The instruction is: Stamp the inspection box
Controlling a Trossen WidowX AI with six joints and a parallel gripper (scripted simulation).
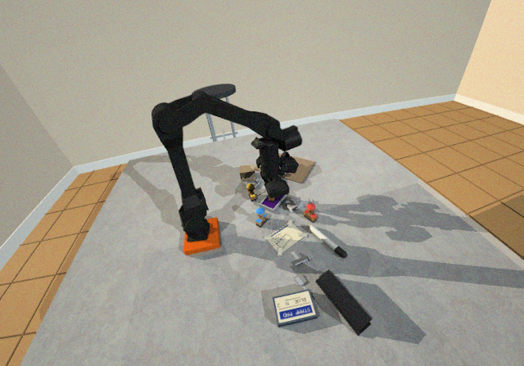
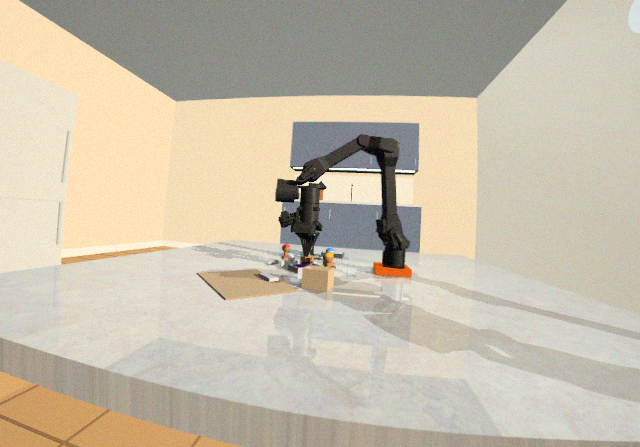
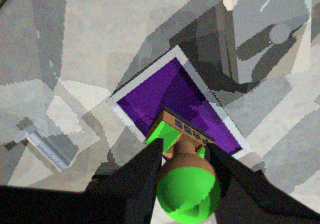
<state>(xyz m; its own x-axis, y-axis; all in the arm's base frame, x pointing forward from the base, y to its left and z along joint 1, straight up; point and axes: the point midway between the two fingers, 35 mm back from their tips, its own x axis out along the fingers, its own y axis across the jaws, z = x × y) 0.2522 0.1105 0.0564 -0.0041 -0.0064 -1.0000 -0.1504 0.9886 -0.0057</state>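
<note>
Right now my gripper tip is 4 cm above the purple ink pad. Also, from my gripper tip: yellow-knobbed stamp: 8 cm behind, 4 cm to the left, 2 cm below; blue-knobbed stamp: 5 cm behind, 8 cm to the right, 2 cm below; green-knobbed stamp: right at my gripper tip.
</note>
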